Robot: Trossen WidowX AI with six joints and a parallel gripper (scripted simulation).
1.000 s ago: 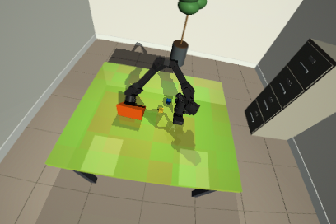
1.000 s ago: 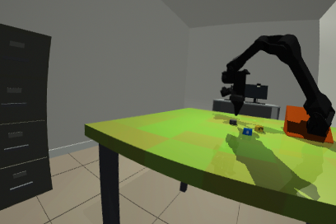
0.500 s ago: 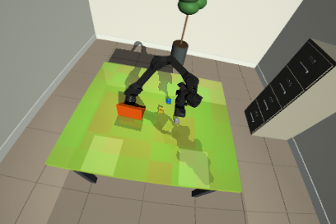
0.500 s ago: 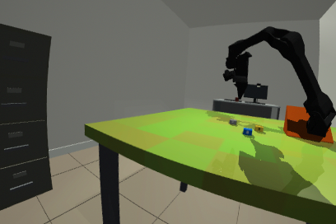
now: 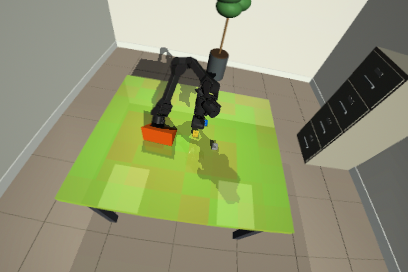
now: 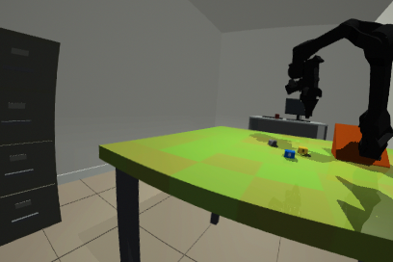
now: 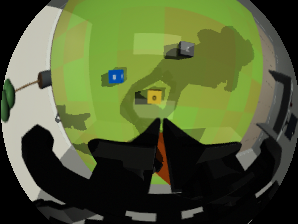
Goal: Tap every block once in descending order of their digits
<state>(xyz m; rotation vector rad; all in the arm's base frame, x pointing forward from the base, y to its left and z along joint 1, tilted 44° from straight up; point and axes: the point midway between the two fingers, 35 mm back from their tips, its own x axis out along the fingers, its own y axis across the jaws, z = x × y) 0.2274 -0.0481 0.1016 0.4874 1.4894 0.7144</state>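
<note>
My gripper tip is 120 mm above the yellow block and 10 mm to the right of it. Also, from my gripper tip: blue block (120 mm below, 110 mm to the left, 30 mm ahead); then grey block (130 mm ahead, 120 mm below, 40 mm to the right).
</note>
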